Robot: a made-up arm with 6 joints.
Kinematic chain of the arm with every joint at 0, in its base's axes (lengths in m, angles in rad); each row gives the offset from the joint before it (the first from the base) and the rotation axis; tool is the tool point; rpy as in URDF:
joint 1: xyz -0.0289 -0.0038 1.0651 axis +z
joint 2: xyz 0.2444 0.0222 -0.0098 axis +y
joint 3: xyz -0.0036 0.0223 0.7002 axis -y
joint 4: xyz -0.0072 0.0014 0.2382 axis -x
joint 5: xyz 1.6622 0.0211 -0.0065 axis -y
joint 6: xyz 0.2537 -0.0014 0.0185 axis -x
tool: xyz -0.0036 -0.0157 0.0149 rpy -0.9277 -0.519 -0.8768
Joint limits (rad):
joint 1: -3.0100..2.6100
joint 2: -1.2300..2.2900
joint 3: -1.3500..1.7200
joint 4: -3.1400..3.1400
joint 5: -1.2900..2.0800
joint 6: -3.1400..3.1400
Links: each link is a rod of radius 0.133 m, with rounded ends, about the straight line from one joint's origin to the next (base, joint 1, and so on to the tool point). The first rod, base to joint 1, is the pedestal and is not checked.
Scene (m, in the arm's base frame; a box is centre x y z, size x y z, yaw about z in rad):
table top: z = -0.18
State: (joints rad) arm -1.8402 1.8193 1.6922 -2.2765 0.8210 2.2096
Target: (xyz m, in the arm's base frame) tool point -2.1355 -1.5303 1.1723
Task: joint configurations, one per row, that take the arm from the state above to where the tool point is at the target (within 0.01 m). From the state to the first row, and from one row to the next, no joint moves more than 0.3 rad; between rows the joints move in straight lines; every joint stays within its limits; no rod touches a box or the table.
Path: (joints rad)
1: -2.0433 1.7716 1.7015 -2.2703 1.0312 2.1922
2: -2.2464 1.7239 1.7107 -2.2641 1.2415 2.1747
3: -2.4495 1.6763 1.7200 -2.2579 1.4517 2.1573

